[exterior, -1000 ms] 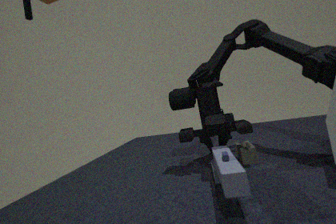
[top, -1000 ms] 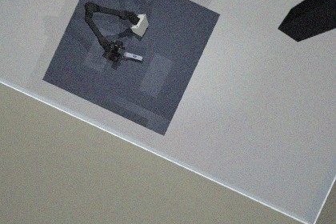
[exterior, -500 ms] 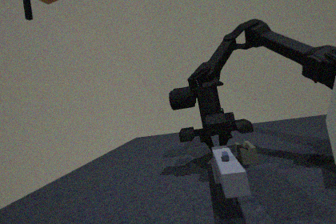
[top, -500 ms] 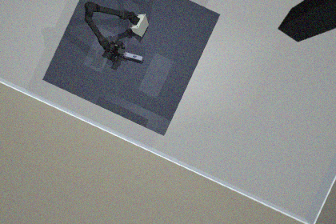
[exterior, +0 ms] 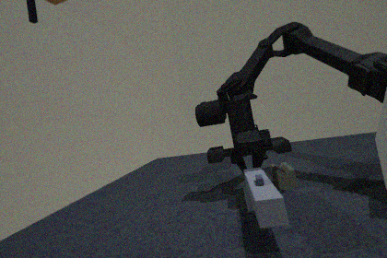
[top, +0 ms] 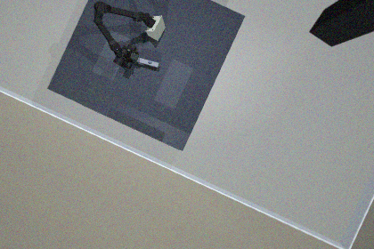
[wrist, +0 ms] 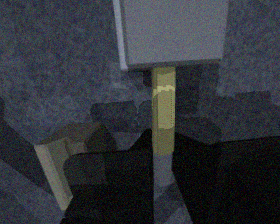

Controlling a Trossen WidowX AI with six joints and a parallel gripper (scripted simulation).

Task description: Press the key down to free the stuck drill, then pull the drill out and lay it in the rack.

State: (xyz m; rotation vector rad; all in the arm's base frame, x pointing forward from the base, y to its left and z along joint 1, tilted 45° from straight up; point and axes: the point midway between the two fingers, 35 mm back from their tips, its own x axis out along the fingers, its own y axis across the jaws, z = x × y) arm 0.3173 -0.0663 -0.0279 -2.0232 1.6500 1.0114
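Right now the block is 4 cm behind my gripper tip, 14 cm to the left of it and 4 cm above it.
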